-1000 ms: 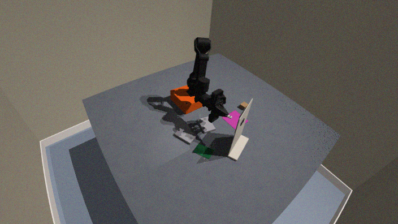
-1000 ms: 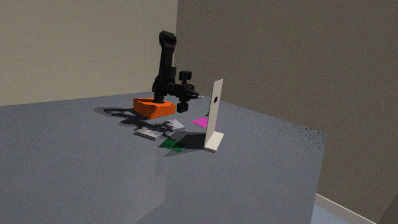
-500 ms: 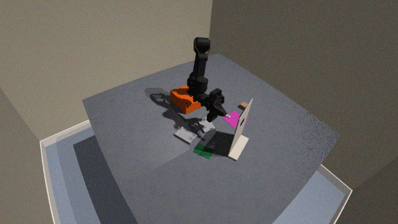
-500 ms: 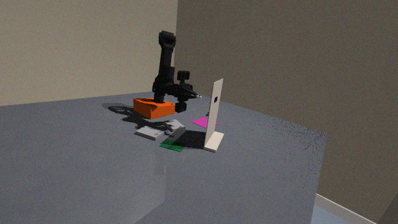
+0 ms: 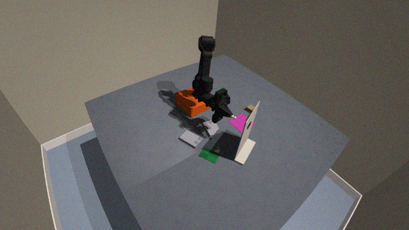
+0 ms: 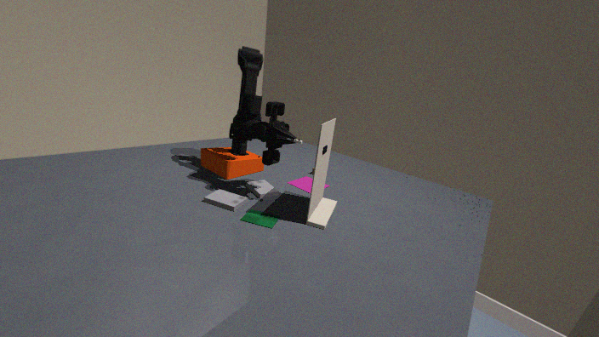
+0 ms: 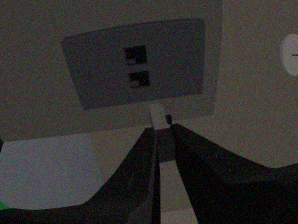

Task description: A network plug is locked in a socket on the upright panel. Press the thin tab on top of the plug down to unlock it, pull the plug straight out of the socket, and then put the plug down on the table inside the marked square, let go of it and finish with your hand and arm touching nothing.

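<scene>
Right now my gripper tip is 9 cm past the magenta square, 18 cm to the right of it and 21 cm above it. From my gripper tip the other things lie so: pale upright panel 8 cm ahead, 5 cm to the left, 8 cm below; then pale plug 1 cm ahead; then green plate 2 cm ahead, 11 cm to the right, 21 cm below.
</scene>
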